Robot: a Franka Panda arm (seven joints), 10 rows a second.
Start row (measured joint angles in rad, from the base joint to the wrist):
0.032 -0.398 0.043 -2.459 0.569 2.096 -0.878
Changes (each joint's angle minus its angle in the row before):
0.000 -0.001 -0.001 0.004 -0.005 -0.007 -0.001
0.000 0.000 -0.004 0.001 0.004 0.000 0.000
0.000 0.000 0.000 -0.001 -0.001 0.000 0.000
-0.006 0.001 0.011 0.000 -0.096 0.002 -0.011
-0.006 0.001 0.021 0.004 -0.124 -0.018 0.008
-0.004 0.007 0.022 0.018 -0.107 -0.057 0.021
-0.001 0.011 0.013 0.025 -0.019 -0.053 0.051
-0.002 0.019 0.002 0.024 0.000 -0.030 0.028
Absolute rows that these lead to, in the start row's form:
0.032 -0.399 0.042 -2.455 0.564 2.089 -0.879
0.032 -0.399 0.038 -2.454 0.568 2.089 -0.879
0.032 -0.399 0.038 -2.455 0.567 2.089 -0.879
0.026 -0.398 0.049 -2.455 0.471 2.091 -0.890
0.020 -0.397 0.070 -2.451 0.347 2.073 -0.882
0.016 -0.390 0.092 -2.433 0.240 2.016 -0.861
0.015 -0.379 0.105 -2.408 0.221 1.963 -0.810
0.013 -0.360 0.107 -2.384 0.221 1.933 -0.782

